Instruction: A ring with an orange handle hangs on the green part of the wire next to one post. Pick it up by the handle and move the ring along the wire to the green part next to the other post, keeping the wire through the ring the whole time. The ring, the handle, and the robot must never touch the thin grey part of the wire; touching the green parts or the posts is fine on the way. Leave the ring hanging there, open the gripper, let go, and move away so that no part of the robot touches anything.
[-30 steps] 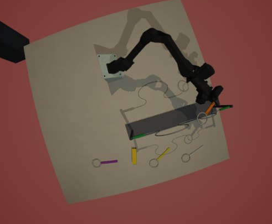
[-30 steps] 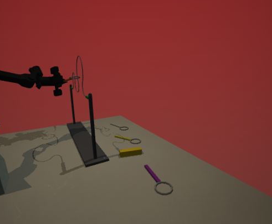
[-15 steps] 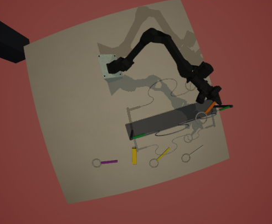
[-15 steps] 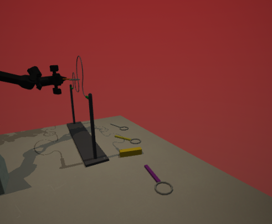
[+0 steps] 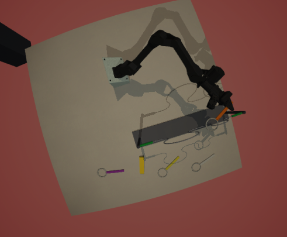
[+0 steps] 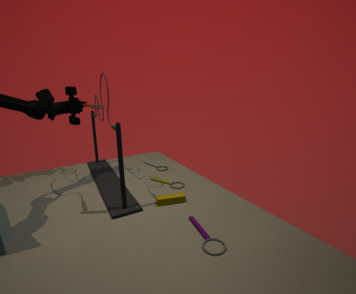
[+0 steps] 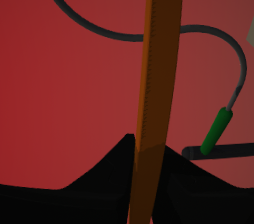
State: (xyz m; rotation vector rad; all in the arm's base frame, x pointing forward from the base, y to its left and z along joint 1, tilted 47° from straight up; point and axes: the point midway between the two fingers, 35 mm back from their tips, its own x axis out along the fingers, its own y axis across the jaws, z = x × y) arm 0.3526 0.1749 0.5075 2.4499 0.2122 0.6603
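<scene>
Right now the orange-handled ring is 10 mm ahead of my gripper tip, 80 mm to the right of it and 10 mm below it. The rest, counted from my gripper tip: yellow-handled ring (290 mm ahead, 370 mm to the right, 370 mm below); then grey-handled ring (330 mm ahead, 140 mm to the right, 370 mm below); then yellow block (210 mm ahead, 530 mm to the right, 360 mm below).
</scene>
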